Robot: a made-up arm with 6 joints. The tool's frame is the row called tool. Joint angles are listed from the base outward. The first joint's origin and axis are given. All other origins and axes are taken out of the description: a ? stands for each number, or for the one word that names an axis. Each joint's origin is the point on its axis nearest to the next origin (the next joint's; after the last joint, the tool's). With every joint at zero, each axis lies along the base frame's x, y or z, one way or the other. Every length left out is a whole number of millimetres.
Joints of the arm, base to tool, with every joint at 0 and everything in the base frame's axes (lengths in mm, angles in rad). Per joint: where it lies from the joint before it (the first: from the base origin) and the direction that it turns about. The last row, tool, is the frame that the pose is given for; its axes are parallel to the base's.
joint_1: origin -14 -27 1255 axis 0 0 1
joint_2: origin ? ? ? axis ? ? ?
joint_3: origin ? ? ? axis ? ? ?
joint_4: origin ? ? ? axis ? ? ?
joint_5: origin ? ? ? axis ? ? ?
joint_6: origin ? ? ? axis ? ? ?
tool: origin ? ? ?
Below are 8 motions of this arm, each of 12 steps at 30 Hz.
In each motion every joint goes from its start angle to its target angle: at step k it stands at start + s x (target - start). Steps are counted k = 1, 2, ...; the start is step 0. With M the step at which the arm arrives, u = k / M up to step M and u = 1 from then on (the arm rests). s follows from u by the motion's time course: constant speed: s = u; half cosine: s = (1 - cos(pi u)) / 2; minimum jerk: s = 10 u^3 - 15 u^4 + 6 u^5.
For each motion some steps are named. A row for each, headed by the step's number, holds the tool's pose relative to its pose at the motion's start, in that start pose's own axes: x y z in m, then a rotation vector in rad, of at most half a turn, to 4 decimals.
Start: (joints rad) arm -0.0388 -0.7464 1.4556 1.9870 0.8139 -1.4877
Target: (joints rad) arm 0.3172 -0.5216 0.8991 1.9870 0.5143 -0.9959
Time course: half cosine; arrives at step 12
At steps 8, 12:
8: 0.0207 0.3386 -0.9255 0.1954 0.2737 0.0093
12: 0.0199 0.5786 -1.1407 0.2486 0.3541 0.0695

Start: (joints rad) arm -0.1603 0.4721 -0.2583 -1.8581 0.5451 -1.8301
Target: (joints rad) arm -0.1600 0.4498 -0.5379 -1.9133 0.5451 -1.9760
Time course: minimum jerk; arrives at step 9
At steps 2, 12:
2: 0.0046 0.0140 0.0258 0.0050 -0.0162 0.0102
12: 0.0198 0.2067 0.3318 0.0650 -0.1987 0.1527

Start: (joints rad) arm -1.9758 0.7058 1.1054 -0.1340 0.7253 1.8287
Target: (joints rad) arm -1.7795 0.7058 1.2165 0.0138 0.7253 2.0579
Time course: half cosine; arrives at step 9
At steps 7, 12:
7: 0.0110 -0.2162 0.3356 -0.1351 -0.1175 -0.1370
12: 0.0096 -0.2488 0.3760 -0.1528 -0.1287 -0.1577

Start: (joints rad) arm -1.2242 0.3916 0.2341 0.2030 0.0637 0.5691
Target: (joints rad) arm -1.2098 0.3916 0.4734 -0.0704 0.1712 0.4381
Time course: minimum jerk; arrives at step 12
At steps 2, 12:
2: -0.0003 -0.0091 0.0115 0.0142 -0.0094 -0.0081
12: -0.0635 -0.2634 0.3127 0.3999 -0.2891 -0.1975

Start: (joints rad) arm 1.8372 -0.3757 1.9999 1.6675 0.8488 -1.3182
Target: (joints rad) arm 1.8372 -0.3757 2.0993 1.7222 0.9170 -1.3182
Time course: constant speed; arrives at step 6
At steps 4, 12:
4: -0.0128 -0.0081 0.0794 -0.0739 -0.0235 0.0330
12: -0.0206 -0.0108 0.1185 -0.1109 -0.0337 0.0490

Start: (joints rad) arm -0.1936 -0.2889 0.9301 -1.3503 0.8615 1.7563
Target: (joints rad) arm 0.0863 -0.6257 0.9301 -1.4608 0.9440 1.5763
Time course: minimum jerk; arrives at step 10
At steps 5, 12:
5: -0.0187 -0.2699 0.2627 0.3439 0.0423 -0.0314
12: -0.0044 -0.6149 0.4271 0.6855 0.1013 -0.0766

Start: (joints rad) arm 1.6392 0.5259 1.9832 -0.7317 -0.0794 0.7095
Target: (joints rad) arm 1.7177 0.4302 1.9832 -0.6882 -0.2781 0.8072
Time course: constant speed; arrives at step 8
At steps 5, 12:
5: 0.0038 0.0593 0.1208 -0.0455 0.0300 0.0885
12: 0.0006 0.0883 0.1943 -0.0749 0.0449 0.1409

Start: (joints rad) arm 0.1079 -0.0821 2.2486 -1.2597 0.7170 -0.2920
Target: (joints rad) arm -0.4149 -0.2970 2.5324 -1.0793 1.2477 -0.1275
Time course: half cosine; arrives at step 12
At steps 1, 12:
1: -0.0019 0.0182 -0.0072 -0.0033 -0.0016 0.0149
12: -0.5782 0.9163 -0.3719 0.1129 -0.1236 0.7679

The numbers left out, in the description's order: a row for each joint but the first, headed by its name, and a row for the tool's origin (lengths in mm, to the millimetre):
joint_2: xyz 119 -14 0, axis 0 1 0
joint_3: xyz 24 0 1150, axis 0 -1 0
joint_4: xyz 1151 0 136, axis -1 0 0
joint_5: xyz 0 50 10, axis 0 -1 0
joint_6: xyz 339 0 -6, axis -1 0 0
tool: xyz 0 21 -9

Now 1 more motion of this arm.
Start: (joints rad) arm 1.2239 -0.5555 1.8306 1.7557 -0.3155 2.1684
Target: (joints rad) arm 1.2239 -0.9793 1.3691 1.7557 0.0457 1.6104
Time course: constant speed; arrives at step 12
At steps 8, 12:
8: 0.0571 0.1200 -0.2483 0.3653 0.0763 -0.2360
12: 0.0459 0.1894 -0.3667 0.5465 0.0813 -0.3657

